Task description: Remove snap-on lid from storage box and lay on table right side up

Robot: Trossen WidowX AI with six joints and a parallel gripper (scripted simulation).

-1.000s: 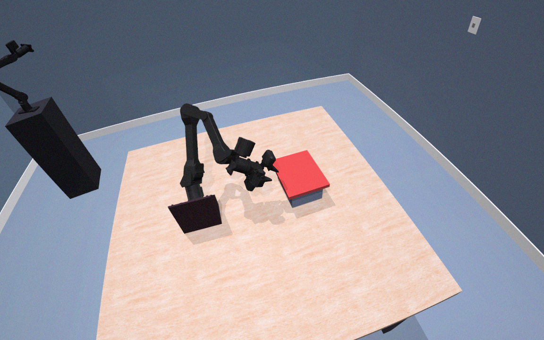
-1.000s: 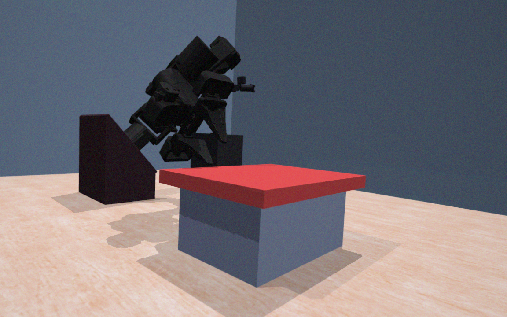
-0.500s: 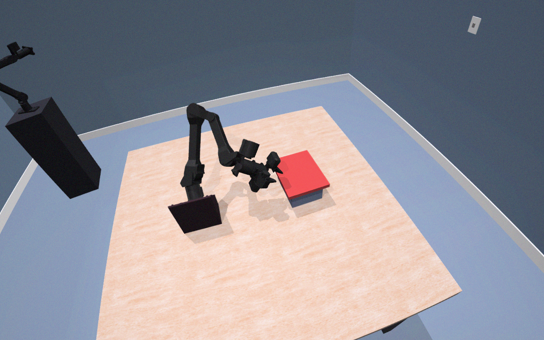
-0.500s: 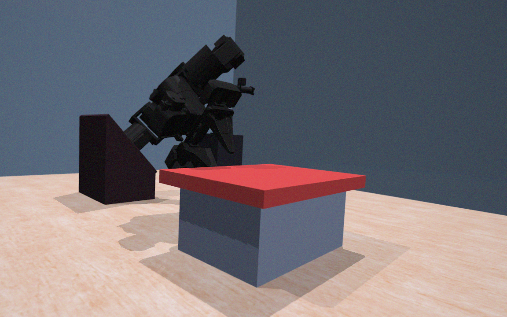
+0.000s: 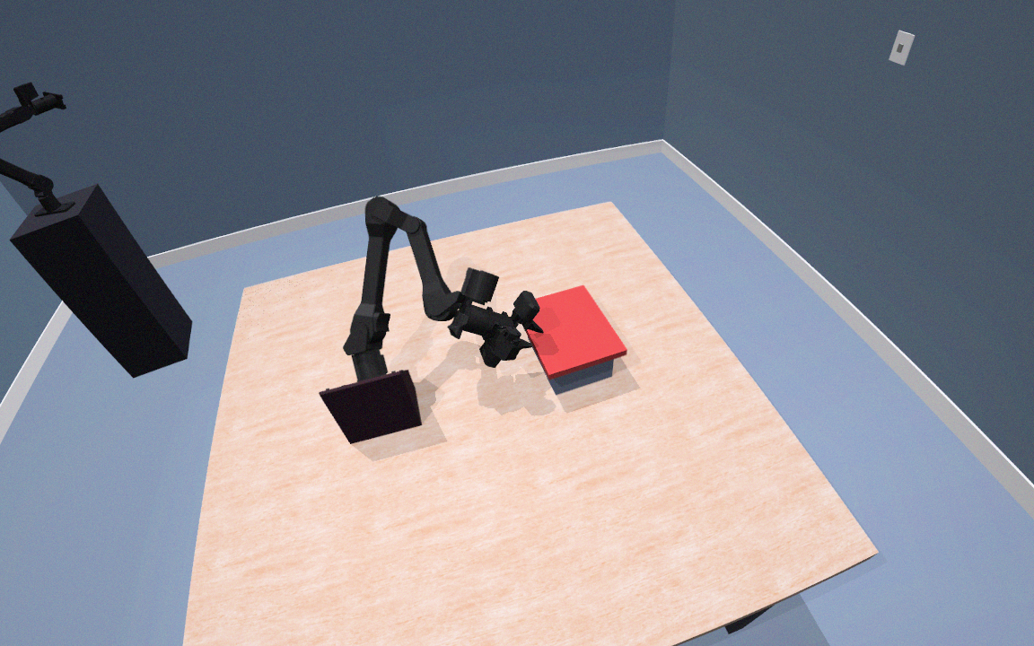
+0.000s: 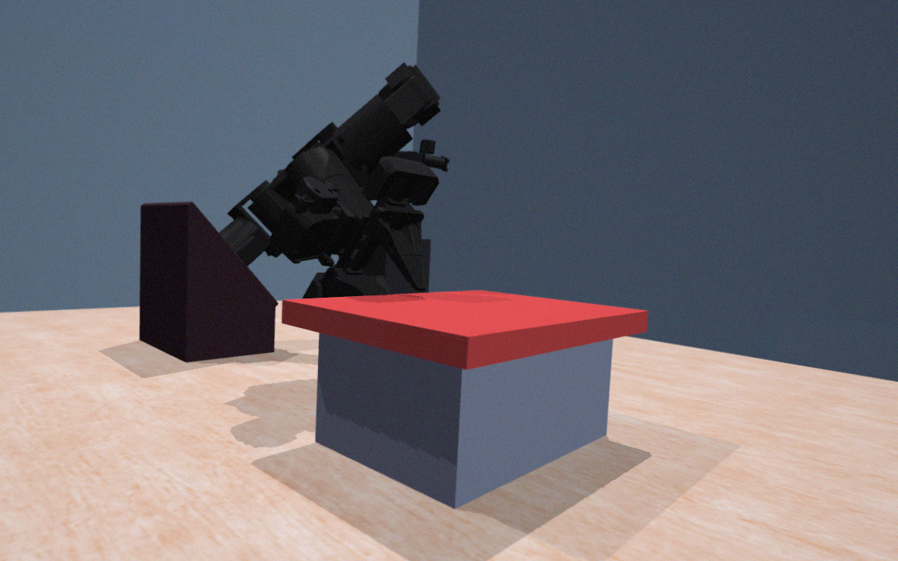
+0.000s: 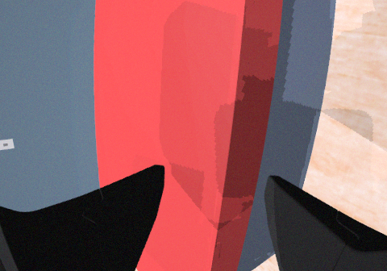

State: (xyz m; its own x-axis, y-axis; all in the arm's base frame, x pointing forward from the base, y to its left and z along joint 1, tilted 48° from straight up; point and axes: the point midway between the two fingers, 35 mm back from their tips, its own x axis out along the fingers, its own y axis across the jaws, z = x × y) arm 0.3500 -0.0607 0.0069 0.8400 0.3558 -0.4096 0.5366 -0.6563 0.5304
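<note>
The red lid is 8 cm ahead of my gripper tip, 1 cm to the right of it and 1 cm above it. Round my gripper tip: grey-blue storage box (8 cm ahead, 1 cm to the right, 5 cm below).
</note>
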